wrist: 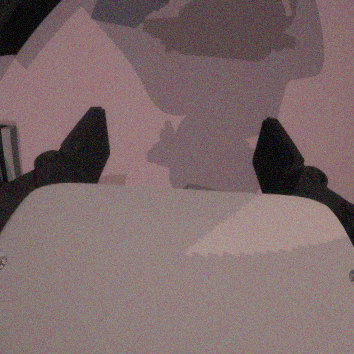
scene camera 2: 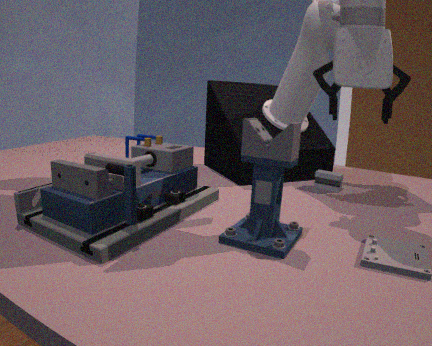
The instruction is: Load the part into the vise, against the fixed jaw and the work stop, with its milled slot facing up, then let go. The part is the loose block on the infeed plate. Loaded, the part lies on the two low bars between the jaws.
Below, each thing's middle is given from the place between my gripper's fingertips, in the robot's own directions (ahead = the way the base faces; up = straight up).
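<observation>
Counting from my hand, I find the blue pedestal base [scene camera 2: 242,240] 21 cm ahead, 6 cm to the right and 8 cm below. The blue vise bed [scene camera 2: 70,208] is 29 cm ahead of my hand and 27 cm to the right of it, and it sits 13 cm below it.
</observation>
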